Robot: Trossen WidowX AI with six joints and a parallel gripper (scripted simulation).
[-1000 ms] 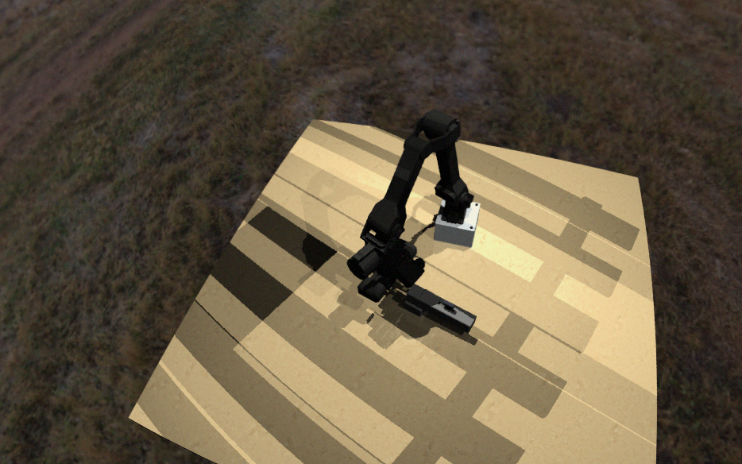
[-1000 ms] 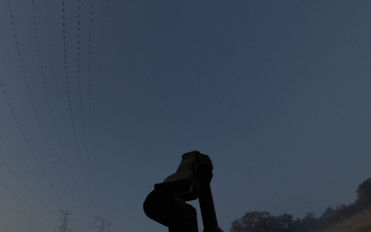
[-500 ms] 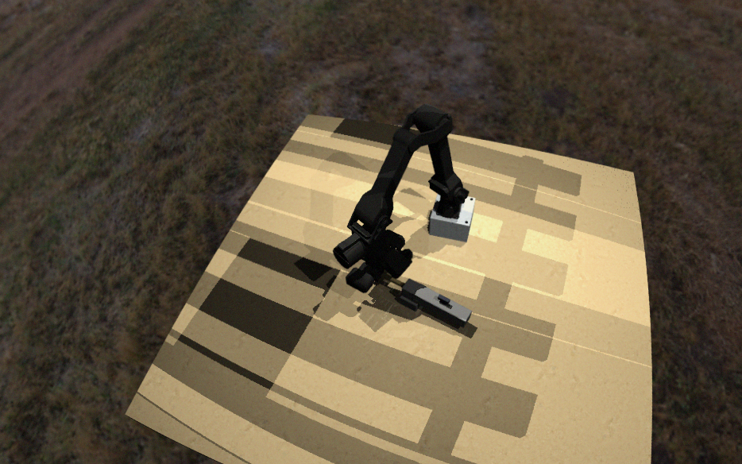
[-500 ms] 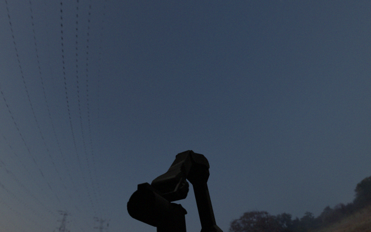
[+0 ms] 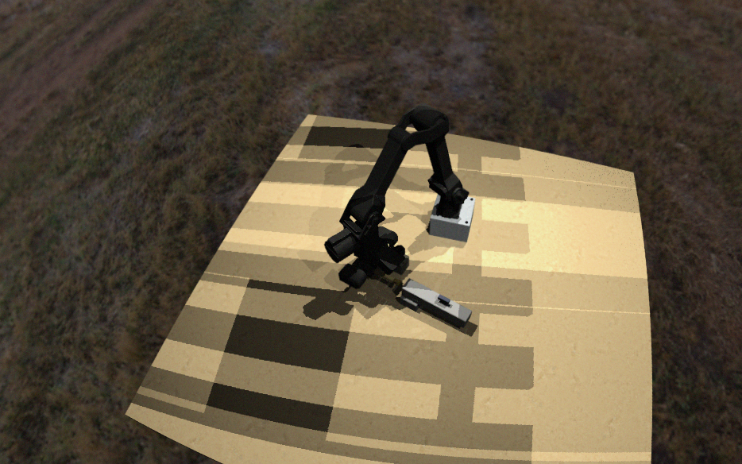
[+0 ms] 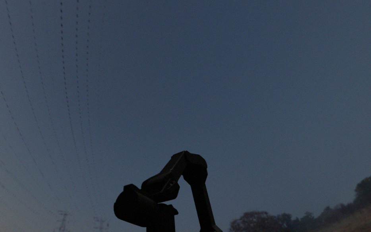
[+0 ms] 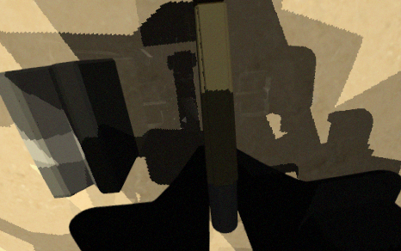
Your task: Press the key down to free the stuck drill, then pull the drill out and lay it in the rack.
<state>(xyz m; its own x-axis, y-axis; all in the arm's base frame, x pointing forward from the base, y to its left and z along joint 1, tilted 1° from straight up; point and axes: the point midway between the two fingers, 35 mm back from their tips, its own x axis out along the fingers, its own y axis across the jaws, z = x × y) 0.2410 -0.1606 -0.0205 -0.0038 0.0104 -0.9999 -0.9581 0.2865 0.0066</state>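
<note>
Now: the drill 40 mm to the left of my gripper tip, 30 mm above it and 10 mm ahead of it. The rest, counted from my gripper tip: grey housing: 180 mm to the left, 50 mm ahead, 20 mm above; dark key: 210 mm to the left, 60 mm ahead, 30 mm above; grey rack: 60 mm behind, 50 mm to the left.
</note>
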